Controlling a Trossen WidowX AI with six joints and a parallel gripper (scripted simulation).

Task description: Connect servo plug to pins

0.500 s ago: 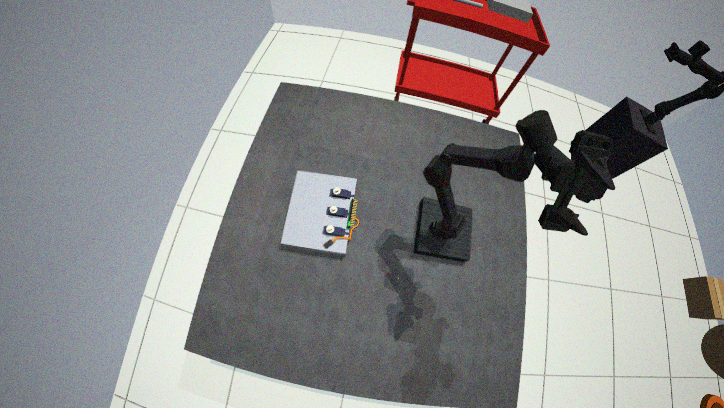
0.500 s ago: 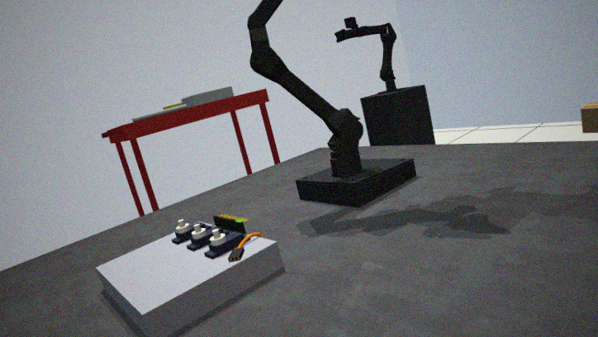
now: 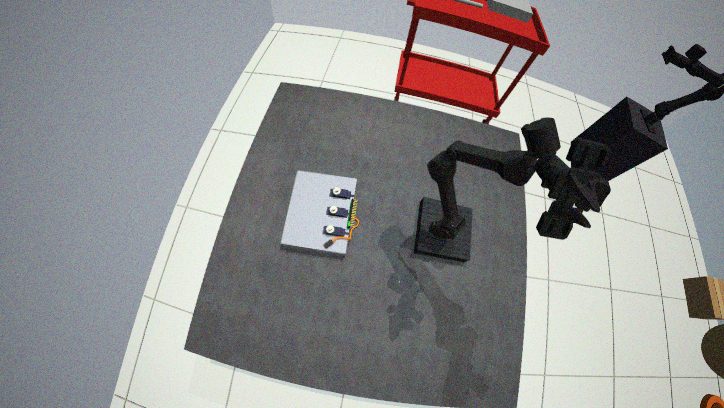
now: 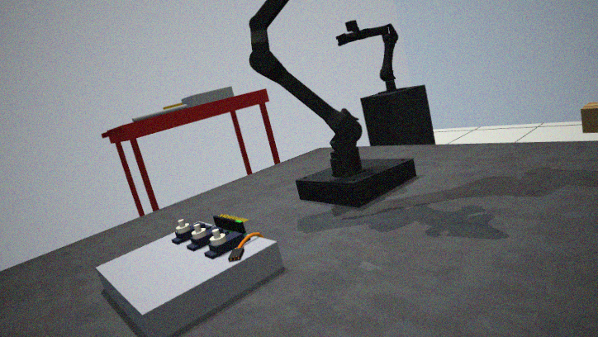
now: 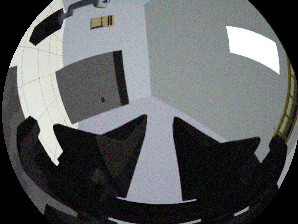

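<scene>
The green mark is 39 cm ahead of my gripper tip, 4 cm to the right of it and 65 cm below it. The rest, counted from my gripper tip: holder block 56 cm ahead, 5 cm to the right, 70 cm below.
</scene>
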